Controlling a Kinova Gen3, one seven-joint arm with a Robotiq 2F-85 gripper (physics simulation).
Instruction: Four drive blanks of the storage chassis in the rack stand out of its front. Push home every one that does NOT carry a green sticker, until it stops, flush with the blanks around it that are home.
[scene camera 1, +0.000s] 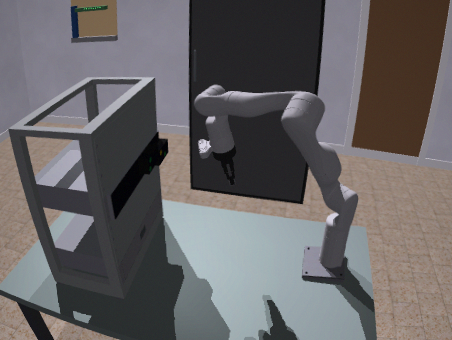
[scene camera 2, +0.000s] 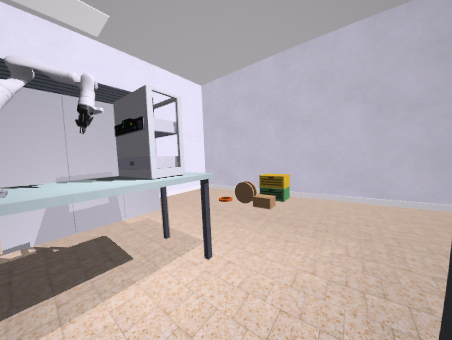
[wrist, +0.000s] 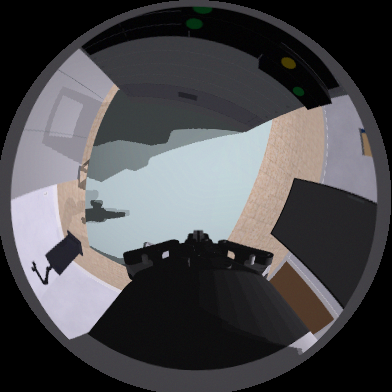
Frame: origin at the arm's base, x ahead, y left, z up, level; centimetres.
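Seen in the pictures: gripper, fingertip midpoint: (scene camera 1: 232, 184) (scene camera 2: 82, 133) (wrist: 197, 235); arm's base, link origin: (scene camera 1: 330, 259).
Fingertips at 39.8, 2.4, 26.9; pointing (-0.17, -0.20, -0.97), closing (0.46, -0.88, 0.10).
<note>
Pixels of each thing's middle, then the offset from my fingertips to it, as dx, dy, dz. "pt": a spot on its surface instead. Level surfaces: height alone.
- storage chassis, surface spot: (scene camera 1: 127, 192) (scene camera 2: 121, 132) pt +25.7, +26.4, +6.3
- black block, surface spot: (wrist: 275, 66) (scene camera 1: 160, 158) pt +26.0, +2.9, +6.4
- green round mark, surface spot: (wrist: 298, 91) pt +26.9, -2.2, +5.6
- pale table, surface height: dz -29.5
The storage chassis (scene camera 1: 127, 192) (scene camera 2: 121, 131) (wrist: 150, 31) is a black band across the front of the grey rack (scene camera 1: 122, 135) (scene camera 2: 134, 105) (wrist: 185, 57). Near one end, a black block (scene camera 1: 161, 151) (wrist: 275, 66) stands out of the front; it bears a yellow round mark (wrist: 288, 63) and a green round mark (wrist: 298, 91). Two more green marks (wrist: 194, 23) (wrist: 202, 9) show nearer the middle. The single blanks' edges are too dark to tell apart. My gripper (scene camera 1: 231, 183) (scene camera 2: 82, 132) (wrist: 197, 235) is shut and empty, pointing down in front of the rack, apart from it.
The rack stands on the pale table (scene camera 1: 240, 245) (scene camera 2: 100, 188) (wrist: 195, 175). My arm's base plate (scene camera 1: 312, 270) is at the table's other side. A tall black cabinet (scene camera 1: 255, 65) (wrist: 335, 230) stands behind the arm. Boxes (scene camera 2: 274, 187) are on the floor beyond the table.
</note>
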